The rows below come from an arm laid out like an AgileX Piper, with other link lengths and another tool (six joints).
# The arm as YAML. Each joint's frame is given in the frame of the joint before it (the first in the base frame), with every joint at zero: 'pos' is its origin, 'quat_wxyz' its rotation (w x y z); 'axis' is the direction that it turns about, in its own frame. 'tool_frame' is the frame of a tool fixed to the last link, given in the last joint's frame.
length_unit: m
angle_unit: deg
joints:
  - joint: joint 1
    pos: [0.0, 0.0, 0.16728]
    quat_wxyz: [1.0, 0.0, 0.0, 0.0]
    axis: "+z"
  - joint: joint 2
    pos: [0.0, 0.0, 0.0]
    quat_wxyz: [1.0, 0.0, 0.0, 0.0]
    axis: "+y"
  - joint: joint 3
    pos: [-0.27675, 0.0, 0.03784]
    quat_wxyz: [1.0, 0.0, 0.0, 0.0]
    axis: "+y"
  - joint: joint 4
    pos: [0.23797, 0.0, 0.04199]
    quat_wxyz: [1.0, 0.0, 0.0, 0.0]
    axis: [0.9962, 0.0, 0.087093]
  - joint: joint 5
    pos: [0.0, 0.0, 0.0]
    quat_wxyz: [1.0, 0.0, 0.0, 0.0]
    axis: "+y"
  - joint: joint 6
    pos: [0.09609, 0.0, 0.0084]
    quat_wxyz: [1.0, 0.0, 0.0, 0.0]
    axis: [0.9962, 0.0, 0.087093]
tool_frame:
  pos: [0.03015, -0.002, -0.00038]
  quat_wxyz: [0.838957, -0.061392, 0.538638, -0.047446]
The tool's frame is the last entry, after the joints.
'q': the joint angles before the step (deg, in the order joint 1, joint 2, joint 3, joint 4, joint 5, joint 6). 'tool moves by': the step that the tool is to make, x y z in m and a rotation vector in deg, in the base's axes. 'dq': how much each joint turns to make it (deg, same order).
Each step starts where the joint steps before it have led.
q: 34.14, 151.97, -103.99, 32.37, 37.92, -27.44
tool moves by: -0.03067, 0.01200, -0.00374, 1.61, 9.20, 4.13
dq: 1.62, 0.78, 0.28, 5.30, 8.20, -3.01
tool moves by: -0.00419, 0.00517, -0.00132, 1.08, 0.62, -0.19
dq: 0.54, 0.24, 0.20, 2.00, -0.23, -0.87
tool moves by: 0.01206, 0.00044, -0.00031, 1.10, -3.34, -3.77
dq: -0.46, 0.00, 0.07, 1.38, -4.62, 0.24
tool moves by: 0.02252, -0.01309, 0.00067, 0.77, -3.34, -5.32
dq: -2.39, -0.05, 0.00, 0.97, -4.32, 0.24
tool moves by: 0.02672, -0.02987, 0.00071, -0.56, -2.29, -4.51
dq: -4.28, -0.13, -0.05, -1.05, -1.99, 0.02
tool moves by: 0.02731, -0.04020, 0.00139, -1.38, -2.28, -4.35
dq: -5.23, -0.29, 0.00, -2.22, -1.47, -0.01
